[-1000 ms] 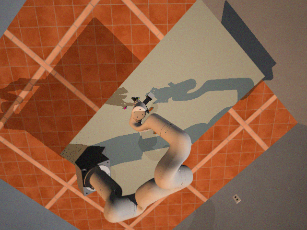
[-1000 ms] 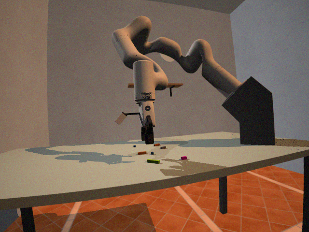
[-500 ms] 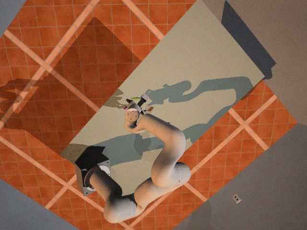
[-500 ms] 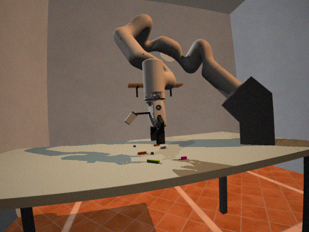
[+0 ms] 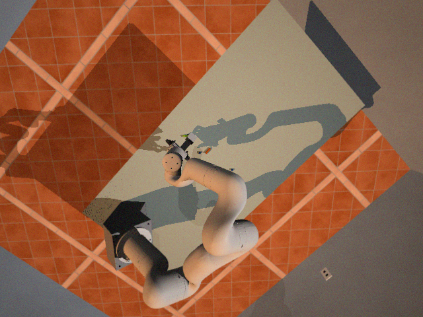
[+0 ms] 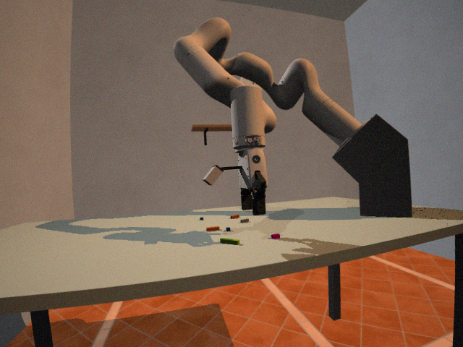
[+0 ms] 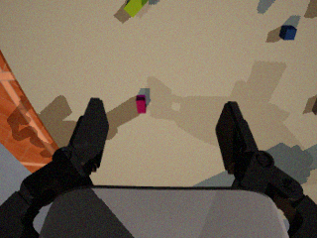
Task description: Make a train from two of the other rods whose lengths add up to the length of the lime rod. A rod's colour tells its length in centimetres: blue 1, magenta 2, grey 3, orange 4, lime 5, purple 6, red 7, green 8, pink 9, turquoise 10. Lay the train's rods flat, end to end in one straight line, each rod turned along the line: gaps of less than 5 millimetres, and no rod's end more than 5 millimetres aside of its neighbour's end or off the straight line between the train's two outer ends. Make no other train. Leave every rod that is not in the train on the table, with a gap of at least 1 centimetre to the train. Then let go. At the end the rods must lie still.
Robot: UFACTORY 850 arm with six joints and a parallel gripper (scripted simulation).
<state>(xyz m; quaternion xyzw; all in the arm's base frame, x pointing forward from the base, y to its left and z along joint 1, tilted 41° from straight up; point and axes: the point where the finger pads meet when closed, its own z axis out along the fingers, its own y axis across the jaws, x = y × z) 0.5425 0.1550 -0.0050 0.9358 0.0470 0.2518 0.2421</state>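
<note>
My gripper is now 80 mm short of the orange rod, 140 mm to the left of it and 70 mm above it. Round my hand: magenta rod: 50 mm behind, 20 mm to the left, 70 mm below; lime rod: 70 mm ahead, 10 mm to the left, 70 mm below; grey rod: 50 mm behind, 210 mm to the right, 70 mm below.
</note>
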